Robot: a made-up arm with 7 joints.
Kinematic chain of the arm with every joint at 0, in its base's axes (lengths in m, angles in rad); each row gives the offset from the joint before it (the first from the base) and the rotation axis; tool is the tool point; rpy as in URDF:
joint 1: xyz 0 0 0.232 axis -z
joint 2: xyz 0 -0.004 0.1 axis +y
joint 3: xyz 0 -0.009 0.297 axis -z
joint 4: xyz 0 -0.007 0.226 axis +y
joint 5: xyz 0 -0.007 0.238 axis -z
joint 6: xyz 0 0 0.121 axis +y
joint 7: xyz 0 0 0.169 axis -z
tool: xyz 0 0 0 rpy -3.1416 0 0
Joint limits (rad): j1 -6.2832..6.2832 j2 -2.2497..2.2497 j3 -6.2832..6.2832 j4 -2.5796..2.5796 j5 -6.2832..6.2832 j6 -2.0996..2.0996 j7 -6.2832..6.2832
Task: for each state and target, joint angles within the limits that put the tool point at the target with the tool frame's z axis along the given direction. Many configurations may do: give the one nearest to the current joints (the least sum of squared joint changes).
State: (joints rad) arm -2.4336 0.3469 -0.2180 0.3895 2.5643 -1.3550 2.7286
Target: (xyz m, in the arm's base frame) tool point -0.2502 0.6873 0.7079 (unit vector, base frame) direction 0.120 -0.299 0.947
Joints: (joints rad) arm -2.0002 0.7324 0.1980 0.4279 2.9838 -1.6595 2.7286
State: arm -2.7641 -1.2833 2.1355 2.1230 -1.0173 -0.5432 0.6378
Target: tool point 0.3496 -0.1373 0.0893 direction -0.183 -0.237 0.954
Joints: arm -2.1251 -1.1999 2.3758 2.3633 -0.9737 -0.4881 0.6378
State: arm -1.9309 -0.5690 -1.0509 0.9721 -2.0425 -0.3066 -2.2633
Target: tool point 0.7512 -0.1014 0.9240 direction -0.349 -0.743 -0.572
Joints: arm -2.8125 -1.0191 -0.4548 0.1055 -1.5675 -1.1830 -2.2633
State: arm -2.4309 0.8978 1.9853 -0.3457 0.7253 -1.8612 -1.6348
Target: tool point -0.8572 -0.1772 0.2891 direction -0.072 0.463 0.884
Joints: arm -3.2405 1.4549 1.9613 -0.0614 0.6852 -1.6516 -1.6348
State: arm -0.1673 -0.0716 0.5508 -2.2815 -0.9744 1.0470 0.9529
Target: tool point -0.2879 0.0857 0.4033 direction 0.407 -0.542 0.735
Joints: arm -0.2588 -0.1324 0.4003 -2.5652 -1.3560 0.4698 0.9529
